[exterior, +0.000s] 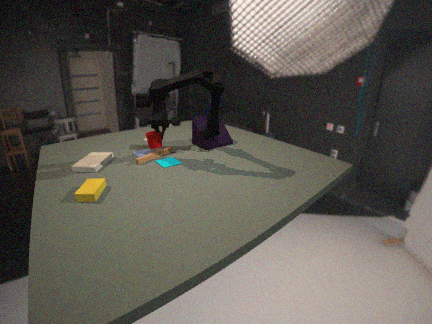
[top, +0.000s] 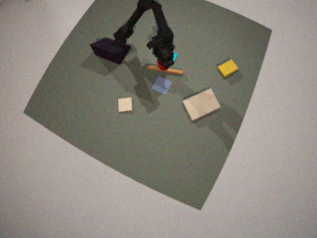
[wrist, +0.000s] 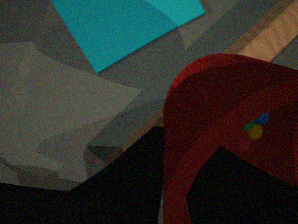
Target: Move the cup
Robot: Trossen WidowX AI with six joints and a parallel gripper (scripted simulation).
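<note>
My gripper tip is now 10 mm short of the cyan pad, 70 mm to the right of it and 100 mm above it. Also, from my gripper tip: pale blue pad 50 mm ahead, 110 mm to the right, 100 mm below; then red cup 30 mm ahead, 20 mm to the right; then wooden bar 30 mm ahead, 20 mm to the right, 90 mm below.
</note>
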